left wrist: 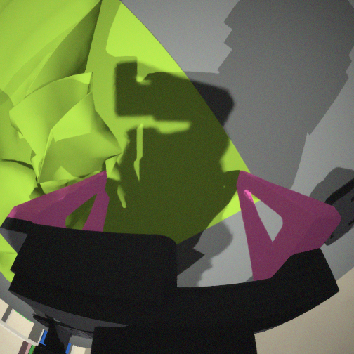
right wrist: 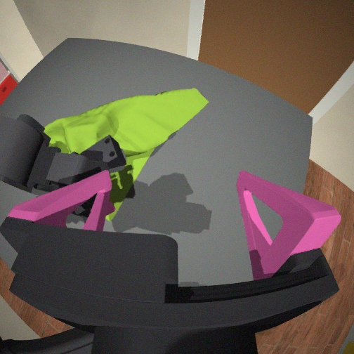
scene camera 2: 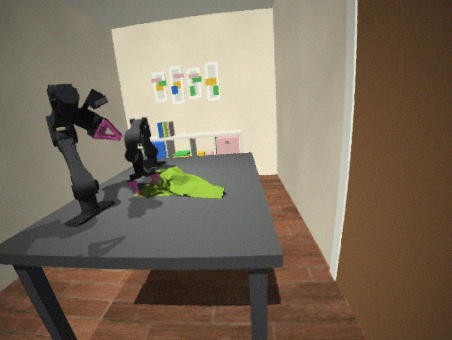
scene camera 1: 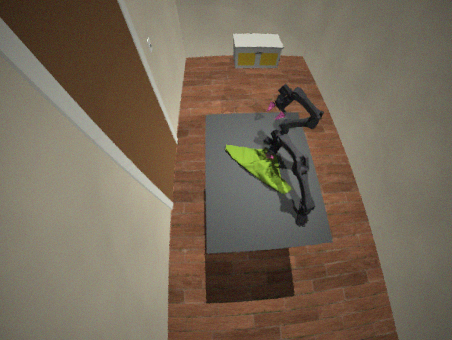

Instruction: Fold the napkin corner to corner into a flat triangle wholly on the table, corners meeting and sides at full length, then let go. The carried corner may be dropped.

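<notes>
The lime-green napkin lies on the grey table, folded over into a long, roughly triangular shape. In the left wrist view its upper layer is crumpled into raised folds that stop short of a flat, shaded lower corner. My left gripper is open, low over that corner area, with one finger beside the crumpled folds and the other near the corner's tip. The left fingers are largely hidden in the right wrist view. My right gripper is open and empty, raised away from the napkin.
My left arm reaches along the napkin's right side in scene camera 1. My right arm stands near the table's top right corner there. A white cabinet stands on the floor beyond the table. A shelf with a pink box stands behind the table.
</notes>
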